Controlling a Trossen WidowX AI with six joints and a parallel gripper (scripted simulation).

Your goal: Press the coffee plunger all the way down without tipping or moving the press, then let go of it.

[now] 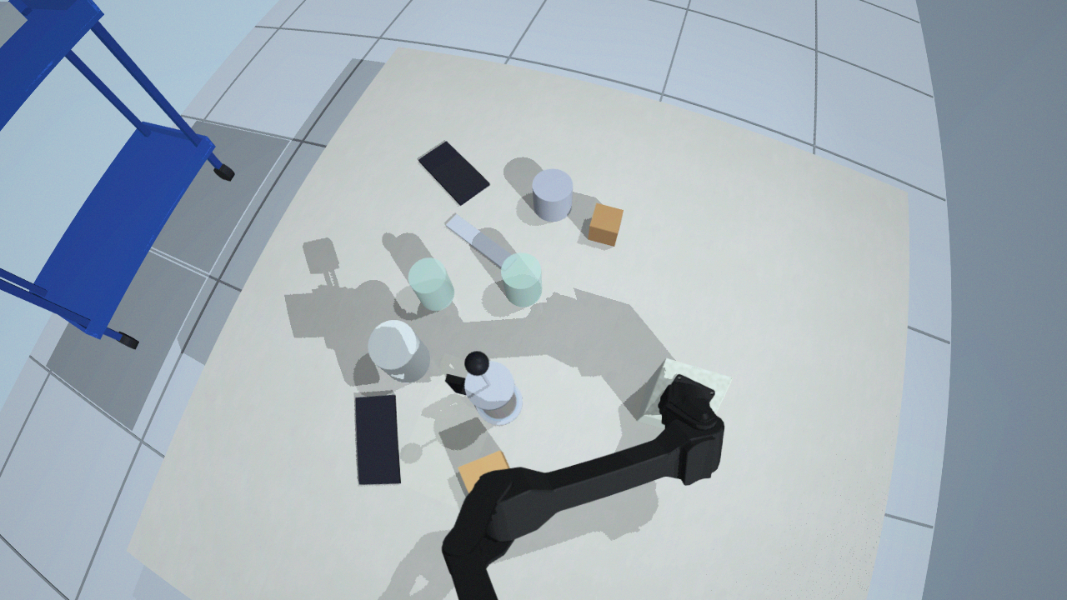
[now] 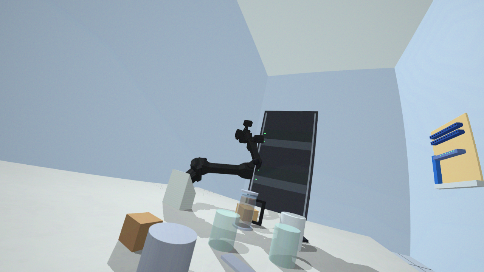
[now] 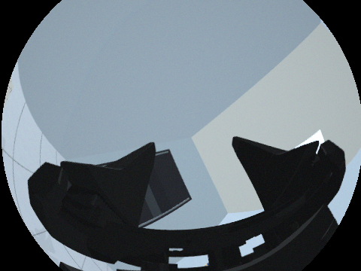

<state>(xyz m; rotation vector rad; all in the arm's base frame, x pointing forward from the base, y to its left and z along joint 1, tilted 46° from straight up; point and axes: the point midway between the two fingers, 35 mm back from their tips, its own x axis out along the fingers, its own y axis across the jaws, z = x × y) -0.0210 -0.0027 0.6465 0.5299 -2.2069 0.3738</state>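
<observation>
Now: the coffee press 440 mm below my gripper tip, 380 mm ahead of it and 370 mm to the right of it. The rest, counted from my gripper tip: grey cylinder 750 mm to the right, 530 mm below, 440 mm ahead; white strip 620 mm to the right, 570 mm below, 520 mm ahead; small tan box 740 mm to the right, 540 mm below, 330 mm ahead.
</observation>
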